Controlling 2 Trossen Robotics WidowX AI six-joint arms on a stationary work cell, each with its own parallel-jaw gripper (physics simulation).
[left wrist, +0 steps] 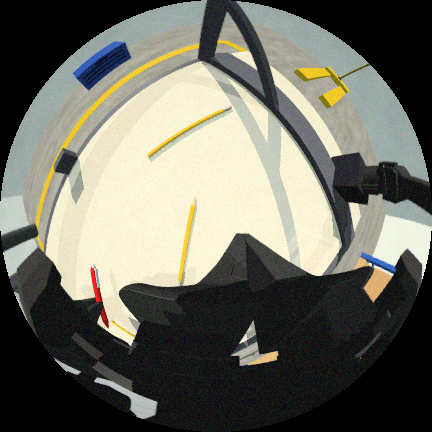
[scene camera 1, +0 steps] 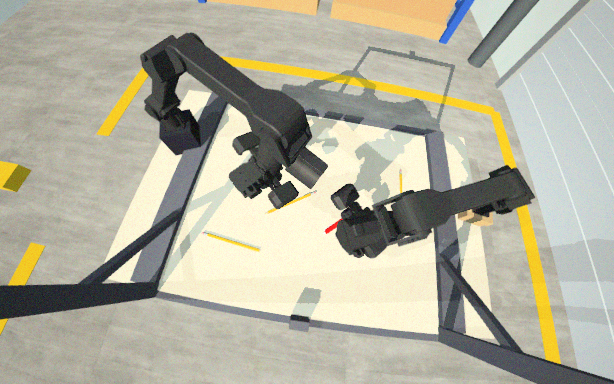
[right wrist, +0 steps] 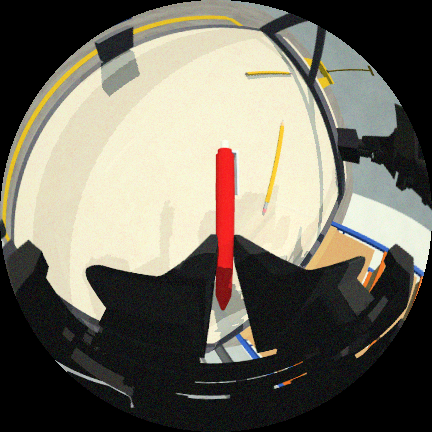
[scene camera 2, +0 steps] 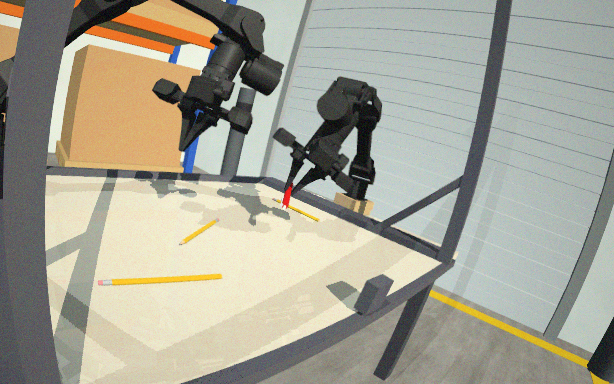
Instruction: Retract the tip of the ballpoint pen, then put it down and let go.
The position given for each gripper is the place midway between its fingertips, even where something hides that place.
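Red ballpoint pen (right wrist: pixel 226 160), visible. Left gripper (scene camera 2: pixel 180 151), (left wrist: pixel 240 238), (scene camera 1: pixel 259 183), (right wrist: pixel 362 139). Right gripper (scene camera 2: pixel 287 192), (scene camera 1: pixel 343 219), (right wrist: pixel 224 240).
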